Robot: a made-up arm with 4 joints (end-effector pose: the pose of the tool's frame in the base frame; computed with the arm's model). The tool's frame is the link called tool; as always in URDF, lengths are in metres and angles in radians.
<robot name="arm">
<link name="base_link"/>
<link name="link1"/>
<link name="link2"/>
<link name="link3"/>
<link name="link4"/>
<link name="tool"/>
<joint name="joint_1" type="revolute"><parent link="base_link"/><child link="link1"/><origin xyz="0 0 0.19" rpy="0 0 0"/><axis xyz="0 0 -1"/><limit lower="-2.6" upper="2.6" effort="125" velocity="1.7"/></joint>
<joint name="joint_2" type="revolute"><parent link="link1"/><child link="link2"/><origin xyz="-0.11 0.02 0.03" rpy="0 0 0"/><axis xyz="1 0 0"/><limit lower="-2.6" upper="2.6" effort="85" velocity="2.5"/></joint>
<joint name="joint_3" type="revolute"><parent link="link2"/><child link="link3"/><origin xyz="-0.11 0.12 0.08" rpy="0 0 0"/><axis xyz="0 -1 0"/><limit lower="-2.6" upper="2.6" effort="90" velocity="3.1"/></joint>
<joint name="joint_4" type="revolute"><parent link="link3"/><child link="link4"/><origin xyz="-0.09 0.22 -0.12" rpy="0 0 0"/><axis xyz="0 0 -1"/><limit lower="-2.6" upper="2.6" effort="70" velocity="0.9"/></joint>
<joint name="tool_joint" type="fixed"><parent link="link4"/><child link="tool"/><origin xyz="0.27 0.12 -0.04" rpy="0 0 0"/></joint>
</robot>
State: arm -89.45 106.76 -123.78 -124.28
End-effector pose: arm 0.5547 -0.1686 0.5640 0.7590 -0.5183 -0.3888 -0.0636
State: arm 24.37 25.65 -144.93 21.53
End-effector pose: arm -0.3144 0.4690 0.4565 0.3531 0.0899 0.9278 0.0804
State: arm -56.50 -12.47 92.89 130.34
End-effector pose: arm -0.0758 -0.0115 0.1248 0.5949 0.7236 -0.0317 -0.3485
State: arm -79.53 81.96 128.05 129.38
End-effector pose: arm 0.0192 0.0065 0.2810 0.0514 0.5855 0.4475 -0.6740
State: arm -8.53 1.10 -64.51 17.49
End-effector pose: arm -0.3326 0.3511 0.0546 0.8435 -0.1122 0.5218 -0.0609
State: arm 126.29 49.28 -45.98 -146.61
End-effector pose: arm 0.4270 0.4310 0.6730 0.7949 -0.0336 -0.5217 0.3079
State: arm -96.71 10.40 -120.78 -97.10
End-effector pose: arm -0.5056 -0.2945 0.6912 0.1374 -0.0477 -0.8657 -0.4790
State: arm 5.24 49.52 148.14 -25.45
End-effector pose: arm -0.2049 0.2007 0.8245 0.3160 -0.1202 -0.8725 -0.3528
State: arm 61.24 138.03 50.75 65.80
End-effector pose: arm -0.1289 -0.0550 0.2564 0.2139 -0.8490 0.1198 0.4680
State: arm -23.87 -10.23 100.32 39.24
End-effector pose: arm -0.2233 0.2635 0.4692 0.6415 0.3516 -0.6816 -0.0175
